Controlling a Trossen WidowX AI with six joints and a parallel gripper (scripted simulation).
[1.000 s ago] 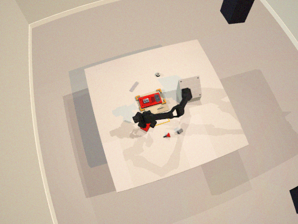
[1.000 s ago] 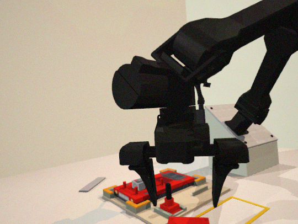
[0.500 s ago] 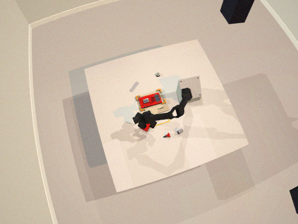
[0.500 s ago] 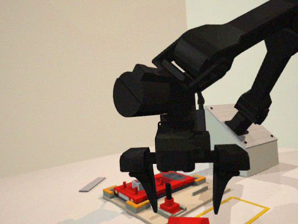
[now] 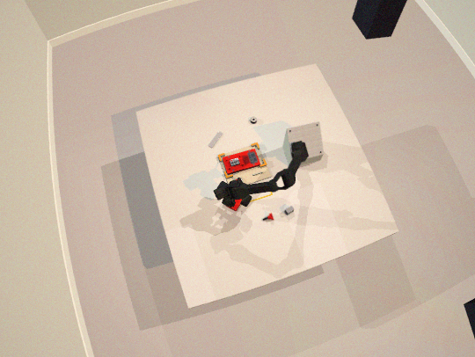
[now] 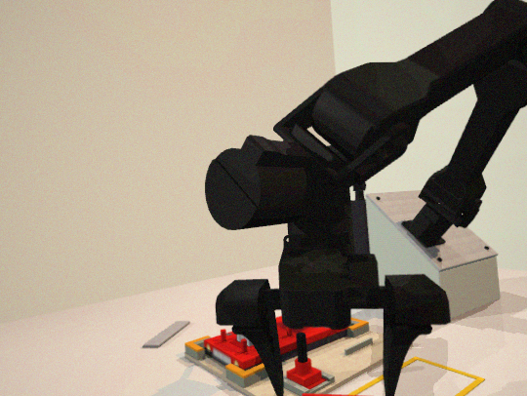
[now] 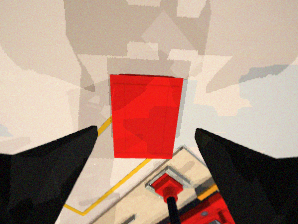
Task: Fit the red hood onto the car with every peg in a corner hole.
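Right now my gripper tip is 30 mm above the red hood. Round my gripper tip: grey piece 280 mm behind, 140 mm to the left, 30 mm below; then grey flat bar 410 mm to the right, 40 mm below; then grey engine block 70 mm behind, 220 mm to the right, 20 mm below.
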